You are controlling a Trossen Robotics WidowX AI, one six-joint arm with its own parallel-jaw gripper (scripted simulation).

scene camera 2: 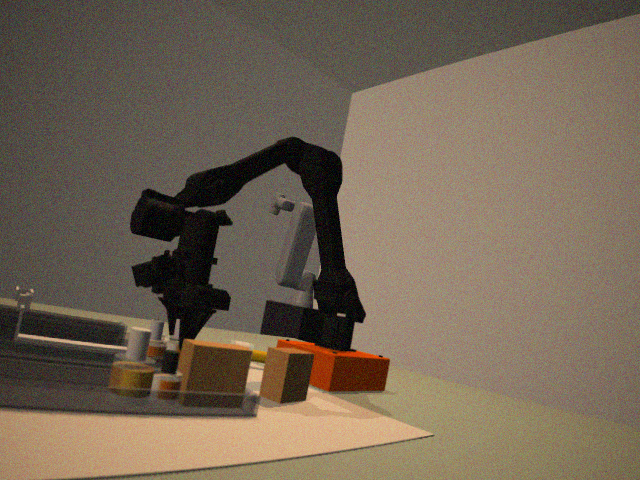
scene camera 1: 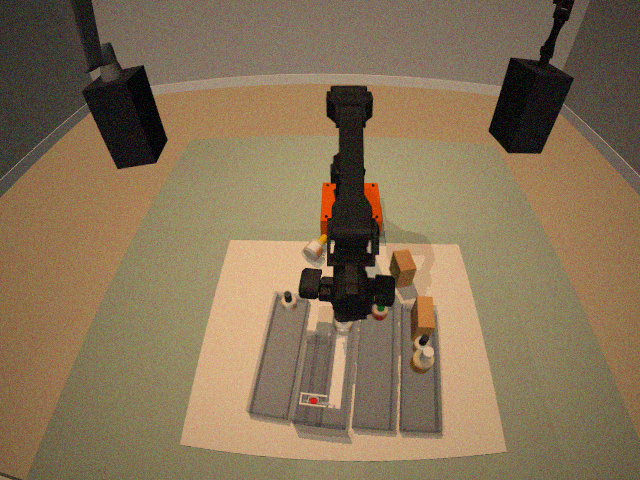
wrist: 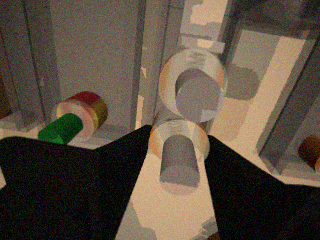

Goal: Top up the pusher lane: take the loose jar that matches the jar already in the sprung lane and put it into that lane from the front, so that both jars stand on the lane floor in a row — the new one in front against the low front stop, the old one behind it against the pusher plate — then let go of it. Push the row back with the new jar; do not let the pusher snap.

Scene:
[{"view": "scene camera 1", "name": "my gripper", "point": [345, 307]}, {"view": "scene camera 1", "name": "brown box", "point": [422, 314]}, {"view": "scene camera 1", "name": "brown box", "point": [402, 267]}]

